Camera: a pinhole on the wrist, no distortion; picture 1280 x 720 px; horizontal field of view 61.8 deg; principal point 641.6 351.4 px. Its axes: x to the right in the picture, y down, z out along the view. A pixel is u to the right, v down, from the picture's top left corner.
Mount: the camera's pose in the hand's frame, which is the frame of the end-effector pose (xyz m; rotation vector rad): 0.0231 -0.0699 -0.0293 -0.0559 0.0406 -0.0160
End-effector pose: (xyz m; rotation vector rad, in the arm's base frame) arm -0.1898 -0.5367 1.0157 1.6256 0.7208 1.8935
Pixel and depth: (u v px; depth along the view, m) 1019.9 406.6 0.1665
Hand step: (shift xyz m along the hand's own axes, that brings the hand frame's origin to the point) 0.0889 -0.0531 0.1340
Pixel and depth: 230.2 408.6 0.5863
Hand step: -0.1777 -0.0022 0.5629
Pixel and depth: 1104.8 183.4 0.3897
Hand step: 0.2068 -0.1123 0.3561
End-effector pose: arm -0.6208 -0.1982 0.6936 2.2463 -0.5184 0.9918
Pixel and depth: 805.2 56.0 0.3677
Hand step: 0.0929 -0.1518 0.3410
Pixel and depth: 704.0 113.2 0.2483
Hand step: 0.0469 -0.1116 0.2209
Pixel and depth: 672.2 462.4 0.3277
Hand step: 0.0464 -0.0179 0.2953
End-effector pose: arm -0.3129 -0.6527 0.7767 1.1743 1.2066 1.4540
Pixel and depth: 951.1 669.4 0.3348
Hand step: 0.1351 0.0464 0.2952
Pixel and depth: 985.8 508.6 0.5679
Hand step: 0.2302 0.0418 0.5252
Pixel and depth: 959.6 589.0 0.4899
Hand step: 0.1904 0.0635 0.4475
